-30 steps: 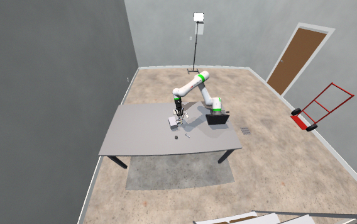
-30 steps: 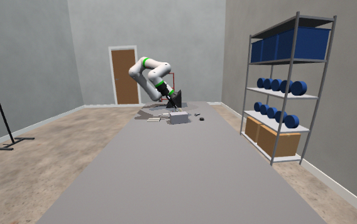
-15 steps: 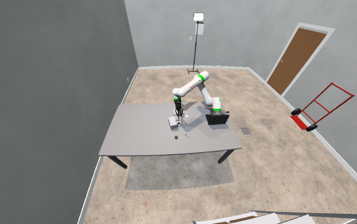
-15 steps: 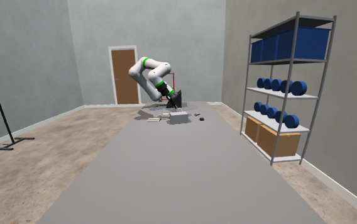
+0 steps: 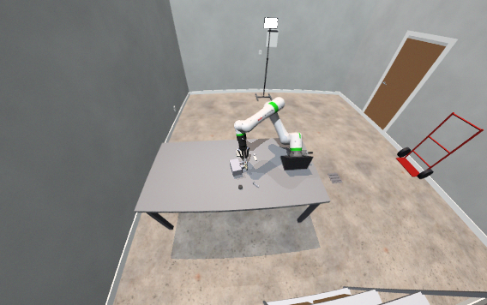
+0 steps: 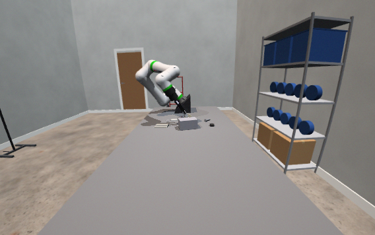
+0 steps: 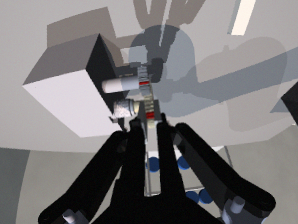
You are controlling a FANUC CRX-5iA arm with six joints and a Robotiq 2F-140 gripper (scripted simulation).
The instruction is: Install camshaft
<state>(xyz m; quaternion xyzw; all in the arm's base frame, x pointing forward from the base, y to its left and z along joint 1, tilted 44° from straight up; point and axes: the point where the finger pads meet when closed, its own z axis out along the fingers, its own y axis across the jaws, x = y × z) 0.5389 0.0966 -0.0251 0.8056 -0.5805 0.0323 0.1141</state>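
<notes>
Now: hand 10 mm short of the crank gear, 30 mm to the left of it and 40 mm above it. From my hand the other things lie so: camshaft 30 mm ahead, 40 mm to the left, 40 mm below; then white bar 110 mm behind, 130 mm to the right, 100 mm below; then flat ribbed plate 60 mm ahead, 210 mm to the right, 100 mm below.
</notes>
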